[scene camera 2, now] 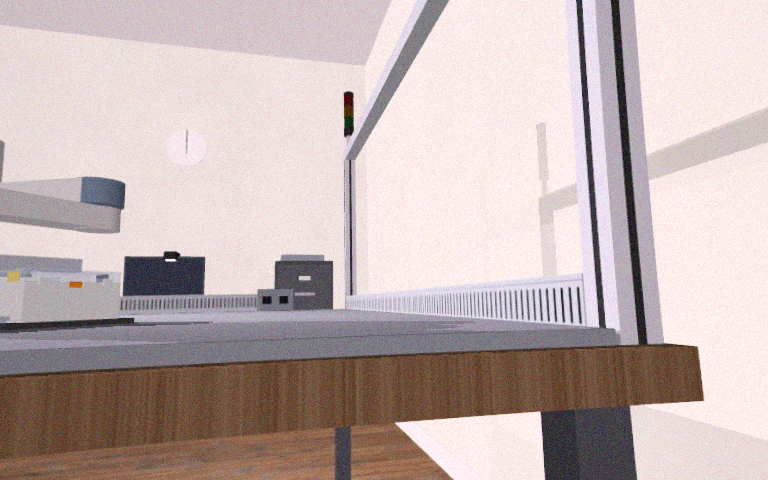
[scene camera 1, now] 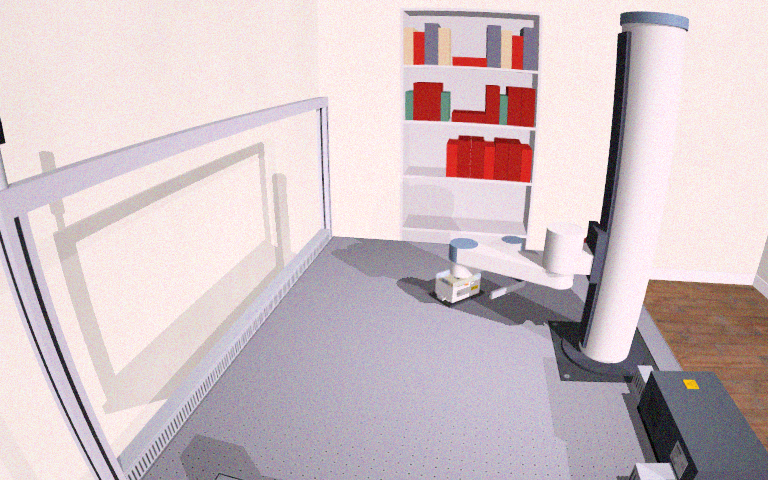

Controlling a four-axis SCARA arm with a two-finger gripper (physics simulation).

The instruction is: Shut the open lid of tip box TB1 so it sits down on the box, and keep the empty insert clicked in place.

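Frame: origin at the arm's base, x ahead, y left, z up, level; metres.
Seen in the pictures: gripper, fingertip midpoint: (scene camera 2: 54, 268) (scene camera 1: 472, 285); arm's base, link origin: (scene camera 1: 602, 353).
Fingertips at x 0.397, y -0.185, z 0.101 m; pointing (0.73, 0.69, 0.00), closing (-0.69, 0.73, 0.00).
Offsets run from my fingertips to a thing's middle. "spot": to the spot under its first point.
Tip box TB1 {dx +0.046, dy -0.095, dz -0.049 m} (scene camera 1: 459, 289) (scene camera 2: 70, 300), a small pale box with an orange-yellow label, stands upright at the back of the table, below the arm's elbow. In the scene camera 2 view its left part is cut off. Pale, see-through edges show along its top; the lid's exact angle cannot be told. The insert cannot be told apart inside. My gripper (scene camera 1: 507, 289) (scene camera 2: 40, 263) shows as a light grey bar, low, to the right of the box in the scene camera 1 view, and just above its top edge in the scene camera 2 view. It is open, holding nothing.
The box stands on a dark base (scene camera 1: 451, 305) (scene camera 2: 67, 323). The arm's elbow (scene camera 1: 463, 249) (scene camera 2: 103, 195) is over the box. The white column (scene camera 1: 645, 186) stands at the right, a dark controller cabinet {spot: dx -0.499, dy +0.596, dz +0.027 m} (scene camera 1: 702, 418) at the front right. A framed guard (scene camera 1: 186, 135) (scene camera 2: 608, 169) runs along one side.
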